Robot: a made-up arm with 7 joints. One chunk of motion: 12 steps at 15 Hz.
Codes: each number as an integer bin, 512 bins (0 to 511) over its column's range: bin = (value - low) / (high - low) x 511, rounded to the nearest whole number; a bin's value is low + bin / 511 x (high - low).
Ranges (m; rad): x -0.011..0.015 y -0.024..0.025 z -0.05..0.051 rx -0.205..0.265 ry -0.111..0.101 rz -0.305..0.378
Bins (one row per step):
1: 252 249 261 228 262 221
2: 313 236 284 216 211 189
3: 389 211 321 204 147 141
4: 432 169 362 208 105 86
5: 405 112 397 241 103 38
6: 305 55 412 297 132 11
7: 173 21 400 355 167 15
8: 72 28 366 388 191 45
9: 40 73 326 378 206 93
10: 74 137 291 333 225 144
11: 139 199 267 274 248 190
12: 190 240 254 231 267 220
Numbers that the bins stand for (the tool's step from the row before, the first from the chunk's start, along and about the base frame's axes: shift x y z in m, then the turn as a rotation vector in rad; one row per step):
1: 0.00182 -0.00012 0.00159 0.00471 -0.00230 -0.00961
2: 0.00493 -0.00137 0.00613 -0.00633 -0.02346 -0.05238
3: 0.00879 -0.00377 0.01345 -0.01737 -0.05001 -0.11654
4: 0.01098 -0.00779 0.02155 -0.01369 -0.06744 -0.19005
5: 0.00961 -0.01326 0.02847 0.01666 -0.06827 -0.25421
6: 0.00452 -0.01873 0.03143 0.06817 -0.05624 -0.29030
7: -0.00220 -0.02199 0.02906 0.12152 -0.04172 -0.28495
8: -0.00734 -0.02132 0.02234 0.15187 -0.03176 -0.24485
9: -0.00896 -0.01700 0.01443 0.14267 -0.02554 -0.18070
10: -0.00723 -0.01086 0.00752 0.10128 -0.01765 -0.11253
11: -0.00393 -0.00492 0.00277 0.04702 -0.00811 -0.05105
12: -0.00133 -0.00099 0.00020 0.00747 -0.00023 -0.01095

